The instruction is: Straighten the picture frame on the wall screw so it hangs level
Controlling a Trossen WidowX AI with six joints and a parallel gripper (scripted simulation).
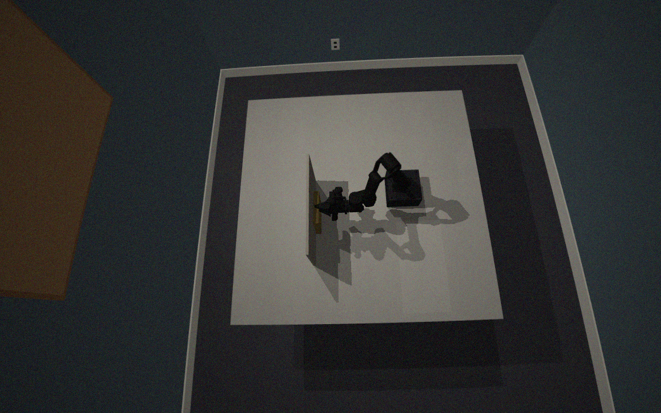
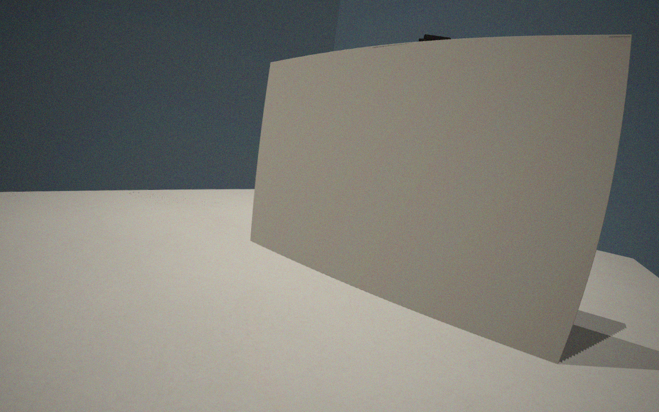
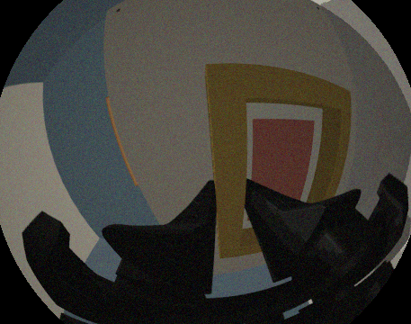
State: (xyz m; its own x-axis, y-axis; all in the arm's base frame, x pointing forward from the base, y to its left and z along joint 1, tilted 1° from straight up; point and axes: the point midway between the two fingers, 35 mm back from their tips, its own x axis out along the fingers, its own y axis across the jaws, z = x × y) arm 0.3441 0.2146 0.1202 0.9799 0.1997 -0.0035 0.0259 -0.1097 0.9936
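Now: gripper tip 5 cm above the picture frame and 1 cm to the right of it. The rest, counted from my gripper tip: grey wall panel: 7 cm below, 2 cm ahead.
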